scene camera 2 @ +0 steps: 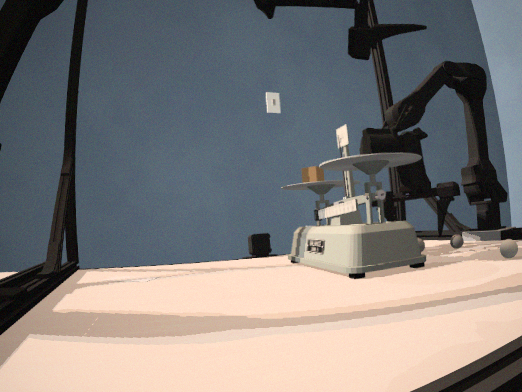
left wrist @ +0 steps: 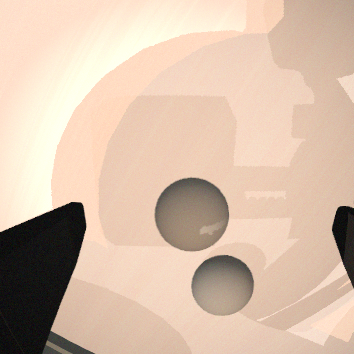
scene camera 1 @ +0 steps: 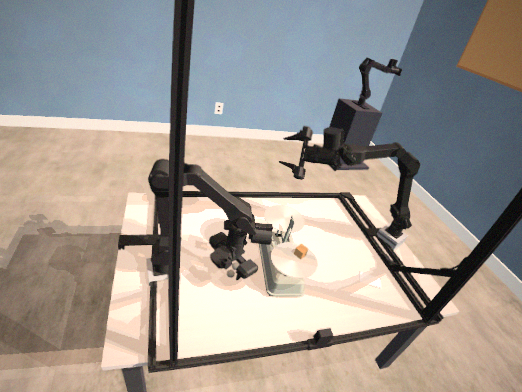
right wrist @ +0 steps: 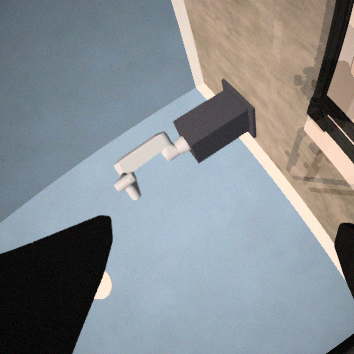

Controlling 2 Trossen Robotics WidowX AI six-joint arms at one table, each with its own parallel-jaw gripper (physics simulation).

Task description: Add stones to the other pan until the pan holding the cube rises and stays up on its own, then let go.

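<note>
The orange cube sits on one pan of the pale green scale. The other pan appears higher in scene camera 2, and no stone shows on it. My left gripper is open, pointing down beside the scale. Two round grey stones lie between its fingers, with no finger touching them. Stones also show in the scene views. My right gripper is open and empty, raised high.
A black frame runs around the table, with an upright post at the left in scene camera 1. A small black block is at the table edge. A dark pedestal carrying a small arm stands beyond the table.
</note>
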